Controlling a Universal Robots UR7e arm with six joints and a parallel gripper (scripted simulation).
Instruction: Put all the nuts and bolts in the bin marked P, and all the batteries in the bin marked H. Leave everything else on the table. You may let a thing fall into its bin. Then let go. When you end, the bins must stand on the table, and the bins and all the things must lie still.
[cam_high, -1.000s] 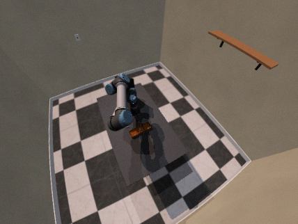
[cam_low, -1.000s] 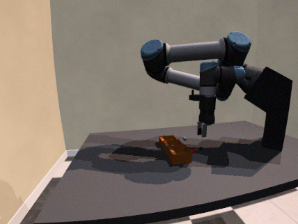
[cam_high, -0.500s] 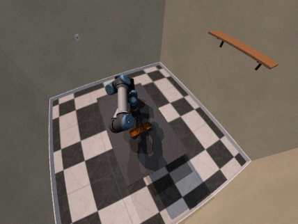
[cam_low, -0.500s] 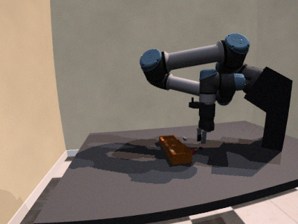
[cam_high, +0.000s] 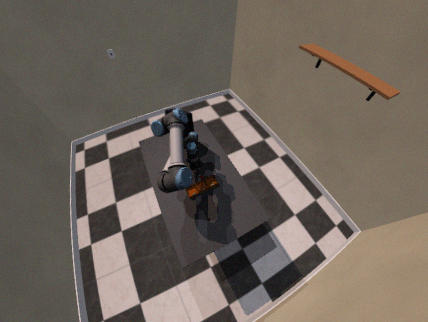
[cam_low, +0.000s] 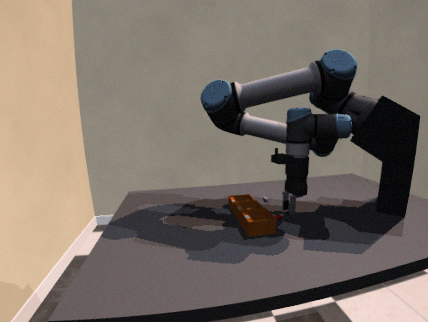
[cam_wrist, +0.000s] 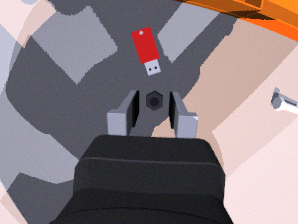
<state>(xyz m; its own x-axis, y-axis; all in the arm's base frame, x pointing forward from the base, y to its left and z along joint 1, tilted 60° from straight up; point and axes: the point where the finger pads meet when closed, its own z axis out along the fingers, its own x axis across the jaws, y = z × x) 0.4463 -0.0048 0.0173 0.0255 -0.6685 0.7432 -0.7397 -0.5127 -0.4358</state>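
Right now the dark nut is 20 mm below my hand. Round my hand: red battery: 120 mm ahead, 40 mm to the right, 20 mm below; then orange battery: 130 mm ahead, 40 mm to the right, 10 mm below; then orange three-compartment bin: 130 mm ahead, 40 mm to the right, 10 mm below.
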